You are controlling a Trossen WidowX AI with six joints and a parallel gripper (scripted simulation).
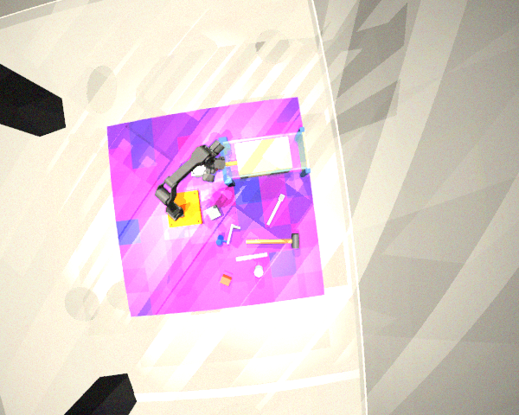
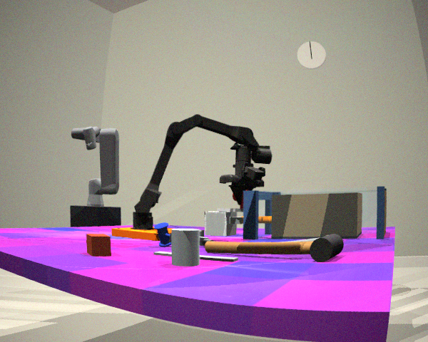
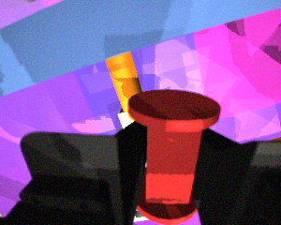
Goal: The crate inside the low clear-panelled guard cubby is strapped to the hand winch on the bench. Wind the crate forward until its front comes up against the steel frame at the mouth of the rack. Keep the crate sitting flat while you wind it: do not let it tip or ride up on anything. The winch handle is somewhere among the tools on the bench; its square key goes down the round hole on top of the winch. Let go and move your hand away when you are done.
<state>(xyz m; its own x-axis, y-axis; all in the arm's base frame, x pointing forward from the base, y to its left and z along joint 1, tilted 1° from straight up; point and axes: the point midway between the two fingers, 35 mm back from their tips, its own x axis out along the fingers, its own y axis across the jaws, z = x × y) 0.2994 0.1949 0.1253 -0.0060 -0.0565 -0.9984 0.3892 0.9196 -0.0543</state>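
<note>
Right now the red-knobbed winch handle is 4 cm behind my gripper tip, 2 cm to the left of it and 1 cm below it. Round my gripper tip: hand winch (11 cm behind, 8 cm below, 3 cm to the left); then red knob (2 cm above); then blue frame (6 cm ahead, 2 cm to the left, 1 cm below).
</note>
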